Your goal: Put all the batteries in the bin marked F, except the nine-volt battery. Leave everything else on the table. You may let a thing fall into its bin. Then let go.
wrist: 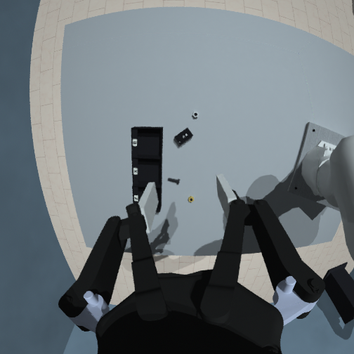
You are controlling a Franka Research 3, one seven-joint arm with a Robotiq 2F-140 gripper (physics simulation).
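A black three-compartment bin [147,159] stands left of centre in the wrist view. Its labels read B at the top, X in the middle and F at the bottom. My gripper's left finger covers much of compartment F, so its contents are hidden. A dark block [183,137] with small light marks lies on the table right of compartment B; it may be the nine-volt battery, but the marks are too small to read. My gripper [186,188] is open and empty, high above the table. No other battery shows in this view.
A dark bolt [174,180] lies right of the bin. A brass-coloured nut [191,199] lies below it, and a silver nut [195,115] lies above the block. The robot's base plate [303,165] is at the right. Arm shadows fall across the table's lower part.
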